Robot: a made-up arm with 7 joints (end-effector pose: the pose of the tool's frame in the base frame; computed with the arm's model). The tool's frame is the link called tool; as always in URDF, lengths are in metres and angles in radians. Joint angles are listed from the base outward.
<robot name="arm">
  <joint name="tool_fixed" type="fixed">
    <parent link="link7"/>
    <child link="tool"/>
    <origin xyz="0 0 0"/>
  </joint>
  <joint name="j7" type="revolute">
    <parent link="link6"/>
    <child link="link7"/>
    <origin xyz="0 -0.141 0" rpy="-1.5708 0 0"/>
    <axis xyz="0 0 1"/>
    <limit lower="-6.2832" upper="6.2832" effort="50" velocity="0.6"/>
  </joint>
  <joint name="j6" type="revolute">
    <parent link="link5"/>
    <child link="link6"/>
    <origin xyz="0 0 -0.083" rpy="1.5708 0 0"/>
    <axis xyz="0 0 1"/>
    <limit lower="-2.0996" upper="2.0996" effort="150" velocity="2.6"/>
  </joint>
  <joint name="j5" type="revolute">
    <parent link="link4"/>
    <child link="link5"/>
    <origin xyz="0 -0.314 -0.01" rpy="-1.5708 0 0"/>
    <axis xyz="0 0 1"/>
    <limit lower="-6.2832" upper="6.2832" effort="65" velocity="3"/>
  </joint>
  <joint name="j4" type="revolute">
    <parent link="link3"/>
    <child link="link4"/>
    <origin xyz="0 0.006 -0.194" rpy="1.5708 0 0"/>
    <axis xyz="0 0 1"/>
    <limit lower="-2.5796" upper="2.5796" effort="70" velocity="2.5"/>
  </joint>
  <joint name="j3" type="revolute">
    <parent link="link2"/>
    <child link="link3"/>
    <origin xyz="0 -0.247 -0.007" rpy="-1.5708 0 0"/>
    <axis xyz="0 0 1"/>
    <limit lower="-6.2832" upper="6.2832" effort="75" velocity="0.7"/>
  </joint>
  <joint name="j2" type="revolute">
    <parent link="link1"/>
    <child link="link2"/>
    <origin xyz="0 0.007 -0.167" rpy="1.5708 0 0"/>
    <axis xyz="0 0 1"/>
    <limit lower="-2.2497" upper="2.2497" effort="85" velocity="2"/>
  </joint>
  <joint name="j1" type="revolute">
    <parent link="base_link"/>
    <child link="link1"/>
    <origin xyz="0 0 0.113" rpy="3.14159 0 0"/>
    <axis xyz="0 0 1"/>
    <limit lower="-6.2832" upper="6.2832" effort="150" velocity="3"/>
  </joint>
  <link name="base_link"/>
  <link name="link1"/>
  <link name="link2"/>
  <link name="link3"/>
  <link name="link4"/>
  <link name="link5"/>
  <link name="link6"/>
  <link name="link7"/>
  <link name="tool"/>
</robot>
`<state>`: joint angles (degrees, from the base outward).
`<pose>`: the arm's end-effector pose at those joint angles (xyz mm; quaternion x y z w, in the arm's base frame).
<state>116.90 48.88 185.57 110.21 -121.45 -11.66 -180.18</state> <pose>129.8 91.5 809.0 0.8249 -0.0164 -0.3764 0.4213</pose>
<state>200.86 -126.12 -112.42 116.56 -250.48 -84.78 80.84</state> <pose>-61.9 -255.8 -40.6 0.1670 0.4814 -0.4350 0.7424</pose>
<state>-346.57 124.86 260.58 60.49 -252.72 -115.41 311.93</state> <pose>608.3 138.5 79.3 -0.6941 -0.6916 -0.1382 0.1445</pose>
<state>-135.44 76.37 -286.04 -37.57 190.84 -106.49 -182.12</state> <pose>-603.4 478.3 538.6 0.7085 0.0005 -0.2825 0.6468</pose>
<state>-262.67 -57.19 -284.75 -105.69 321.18 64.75 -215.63</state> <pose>498.4 317.1 455.8 0.8888 0.1692 -0.4257 0.0114</pose>
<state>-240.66 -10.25 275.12 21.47 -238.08 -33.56 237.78</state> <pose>281.7 59.9 1165.0 0.8547 -0.2476 -0.4050 0.2099</pose>
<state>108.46 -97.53 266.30 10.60 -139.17 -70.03 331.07</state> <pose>437.6 765.4 257.3 -0.5876 -0.6488 0.3286 0.3548</pose>
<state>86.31 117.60 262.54 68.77 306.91 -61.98 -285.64</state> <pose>438.3 -545.4 -89.3 -0.2033 -0.0939 0.4744 0.8514</pose>
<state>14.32 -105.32 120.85 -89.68 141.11 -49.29 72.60</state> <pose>-474.0 512.3 424.7 0.8507 -0.2353 0.4387 0.1686</pose>
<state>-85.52 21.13 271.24 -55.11 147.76 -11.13 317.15</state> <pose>459.5 233.8 997.4 -0.8059 -0.4429 0.3642 0.1478</pose>
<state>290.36 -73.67 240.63 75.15 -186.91 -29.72 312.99</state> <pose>-608.7 -367.6 184.2 0.4118 -0.2065 0.8875 0.0063</pose>
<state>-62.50 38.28 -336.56 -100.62 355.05 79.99 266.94</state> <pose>-143.5 64.9 922.9 0.3634 0.9074 -0.1896 0.0931</pose>
